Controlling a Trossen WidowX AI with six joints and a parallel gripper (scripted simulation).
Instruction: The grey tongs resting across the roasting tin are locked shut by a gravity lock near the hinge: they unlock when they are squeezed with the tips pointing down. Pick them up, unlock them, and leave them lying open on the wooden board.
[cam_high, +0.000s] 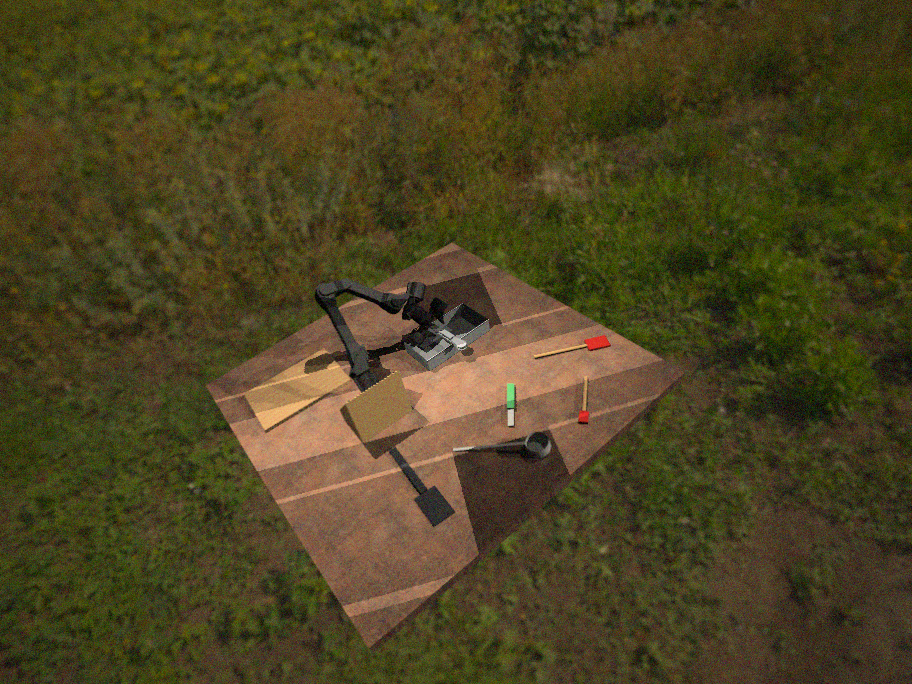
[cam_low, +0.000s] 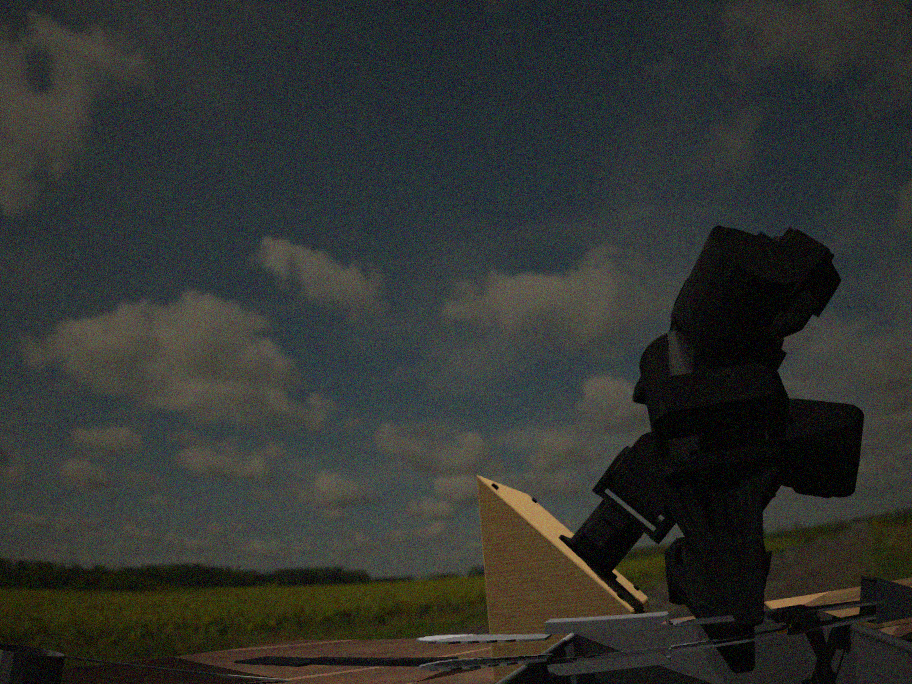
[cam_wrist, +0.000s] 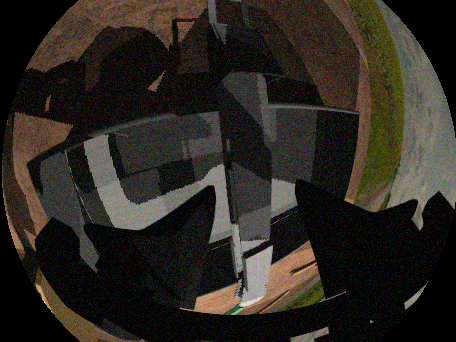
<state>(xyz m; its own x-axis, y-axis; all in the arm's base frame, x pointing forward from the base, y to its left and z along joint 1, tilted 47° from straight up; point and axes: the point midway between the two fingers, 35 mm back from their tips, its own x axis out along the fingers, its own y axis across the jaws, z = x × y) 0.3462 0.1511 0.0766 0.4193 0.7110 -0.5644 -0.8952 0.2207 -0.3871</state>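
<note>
Now: the grey roasting tin 30 mm to the right of my gripper tip, 20 mm below it and 10 mm ahead of it. Also, from my gripper tip: black spatula (530 mm to the right, 410 mm behind, 50 mm below); pale wooden board (570 mm behind, 150 mm to the left, 50 mm below).
</note>
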